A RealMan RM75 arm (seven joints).
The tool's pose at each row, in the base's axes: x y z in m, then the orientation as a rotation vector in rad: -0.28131 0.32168 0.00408 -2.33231 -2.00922 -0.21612; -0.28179 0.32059 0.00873 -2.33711 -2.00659 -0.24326; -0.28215 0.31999 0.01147 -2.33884 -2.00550 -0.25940; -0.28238 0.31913 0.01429 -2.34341 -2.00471 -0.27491; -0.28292 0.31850 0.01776 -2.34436 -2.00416 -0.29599; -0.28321 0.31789 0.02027 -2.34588 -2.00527 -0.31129; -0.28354 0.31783 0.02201 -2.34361 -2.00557 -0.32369
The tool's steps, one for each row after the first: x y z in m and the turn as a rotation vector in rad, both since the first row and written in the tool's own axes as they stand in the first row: -0.00048 -0.00008 -0.00478 -0.01456 0.01058 0.00255; -0.00073 -0.00021 -0.00759 -0.02284 0.01717 0.00339; -0.00120 -0.00017 -0.01051 -0.03264 0.02178 0.00511; -0.00140 -0.00044 -0.01406 -0.04323 0.03053 0.00524; -0.00169 -0.00051 -0.01664 -0.05209 0.03571 0.00483; -0.00154 -0.00074 -0.01839 -0.05706 0.04201 0.00352
